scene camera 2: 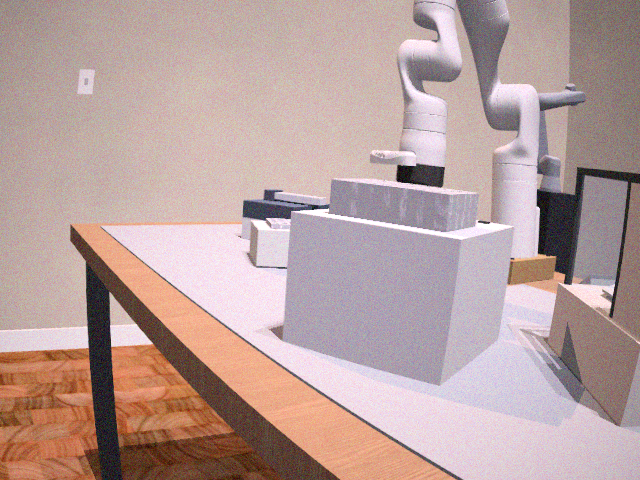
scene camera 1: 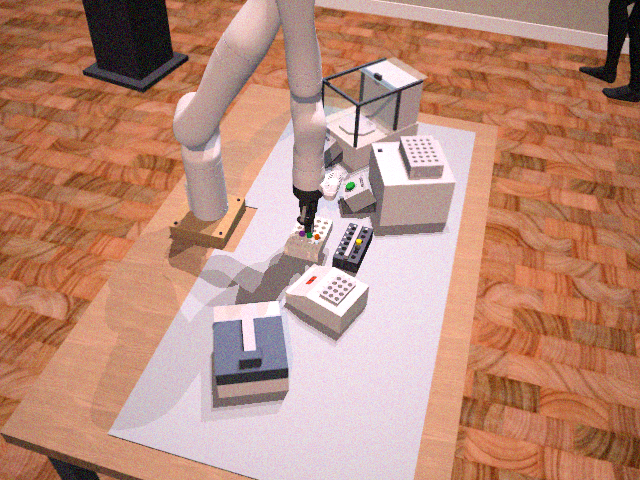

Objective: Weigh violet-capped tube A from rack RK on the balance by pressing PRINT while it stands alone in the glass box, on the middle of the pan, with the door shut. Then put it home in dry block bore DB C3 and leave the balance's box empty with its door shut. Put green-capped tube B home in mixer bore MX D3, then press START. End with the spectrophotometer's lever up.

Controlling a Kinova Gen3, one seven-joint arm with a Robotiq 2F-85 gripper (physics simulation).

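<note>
My gripper [scene camera 1: 308, 230] points down over the near rows of the pale rack [scene camera 1: 305, 250], fingers together, close to the green-capped tube [scene camera 1: 309, 235]. The violet-capped tube [scene camera 1: 301, 234] stands beside it. In the scene camera 2 view the fingertips are hidden behind the large box. The balance's glass box [scene camera 1: 356, 117] stands at the back, with a bare pan [scene camera 1: 356, 125]; I cannot tell its door's state. A white block unit with a red display [scene camera 1: 336, 297] and a large box with a holed block [scene camera 1: 413, 191] [scene camera 2: 372, 289] stand nearby. A green button [scene camera 1: 350, 186] is on a small console.
An orange cap [scene camera 1: 316, 237] shows in the pale rack. A dark rack [scene camera 1: 346, 261] holds a yellow-capped tube [scene camera 1: 358, 241]. A blue-lidded instrument [scene camera 1: 224, 343] [scene camera 2: 273, 208] with a pale strip stands at the front. Part of a small grey unit [scene camera 1: 333, 150] shows by the balance.
</note>
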